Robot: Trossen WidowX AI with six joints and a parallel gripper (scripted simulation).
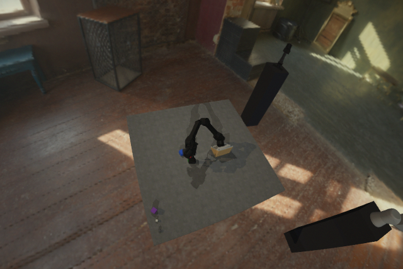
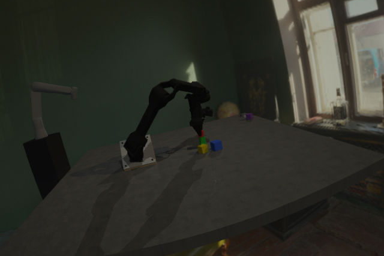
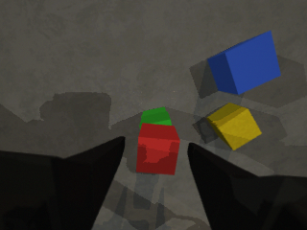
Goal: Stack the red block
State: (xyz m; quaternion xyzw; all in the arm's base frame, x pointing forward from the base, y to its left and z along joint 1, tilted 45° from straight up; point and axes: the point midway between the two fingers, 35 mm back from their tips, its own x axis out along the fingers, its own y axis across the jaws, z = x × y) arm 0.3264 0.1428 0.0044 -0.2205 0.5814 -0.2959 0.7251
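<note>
Right now my gripper tip is right at the red block. The rest, counted from my gripper tip: yellow block 10 mm behind, 90 mm to the right, 50 mm below; purple block 380 mm ahead, 400 mm to the left, 50 mm below; blue block 60 mm ahead, 90 mm to the right, 50 mm below.
</note>
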